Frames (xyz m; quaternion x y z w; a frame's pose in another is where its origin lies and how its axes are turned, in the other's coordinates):
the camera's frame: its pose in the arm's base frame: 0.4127 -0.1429 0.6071 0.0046 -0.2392 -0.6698 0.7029
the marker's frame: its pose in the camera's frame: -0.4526 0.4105 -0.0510 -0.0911 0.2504 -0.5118 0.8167
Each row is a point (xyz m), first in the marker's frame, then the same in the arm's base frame.
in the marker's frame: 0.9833 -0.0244 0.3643
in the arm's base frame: -0.0507 -0.2600 0.4253
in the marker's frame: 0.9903 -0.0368 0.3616
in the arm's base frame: -0.0617 -0.2528 0.4191
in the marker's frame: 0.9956 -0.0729 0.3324
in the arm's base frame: -0.0741 -0.2194 0.3888
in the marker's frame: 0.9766 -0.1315 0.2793
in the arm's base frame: -0.0719 -0.1497 0.3470
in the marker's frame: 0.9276 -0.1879 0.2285
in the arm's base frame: -0.0477 -0.0666 0.3210
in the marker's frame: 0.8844 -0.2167 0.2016
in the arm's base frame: -0.0218 -0.0145 0.3151
